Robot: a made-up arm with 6 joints.
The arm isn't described. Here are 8 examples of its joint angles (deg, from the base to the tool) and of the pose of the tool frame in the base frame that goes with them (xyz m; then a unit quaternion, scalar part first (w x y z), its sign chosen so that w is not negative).
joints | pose
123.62 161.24 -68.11 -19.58 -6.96 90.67 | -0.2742 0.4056 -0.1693 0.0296 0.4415 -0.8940 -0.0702
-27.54 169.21 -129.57 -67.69 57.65 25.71 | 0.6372 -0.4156 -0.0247 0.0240 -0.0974 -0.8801 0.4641
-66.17 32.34 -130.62 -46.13 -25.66 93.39 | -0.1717 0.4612 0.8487 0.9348 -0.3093 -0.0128 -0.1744
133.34 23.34 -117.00 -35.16 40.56 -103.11 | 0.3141 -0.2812 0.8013 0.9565 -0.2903 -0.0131 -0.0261
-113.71 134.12 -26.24 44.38 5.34 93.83 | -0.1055 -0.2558 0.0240 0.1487 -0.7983 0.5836 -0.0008
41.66 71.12 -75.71 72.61 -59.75 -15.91 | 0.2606 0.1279 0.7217 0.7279 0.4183 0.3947 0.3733
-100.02 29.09 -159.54 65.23 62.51 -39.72 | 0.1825 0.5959 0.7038 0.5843 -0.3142 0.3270 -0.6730
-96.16 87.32 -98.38 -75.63 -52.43 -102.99 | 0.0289 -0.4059 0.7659 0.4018 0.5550 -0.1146 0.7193
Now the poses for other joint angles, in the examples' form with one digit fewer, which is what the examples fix.
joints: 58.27 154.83 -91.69 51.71 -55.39 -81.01
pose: 0.416 0.557 0.016 0.591 -0.462 0.627 -0.210
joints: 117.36 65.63 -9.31 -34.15 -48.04 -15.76
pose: -0.121 0.149 0.342 0.396 -0.754 0.008 0.524
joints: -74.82 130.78 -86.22 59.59 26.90 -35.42
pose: 0.208 -0.626 0.205 0.356 0.652 0.669 0.032
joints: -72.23 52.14 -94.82 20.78 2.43 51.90
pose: 0.015 -0.043 0.886 0.925 0.360 0.121 0.006
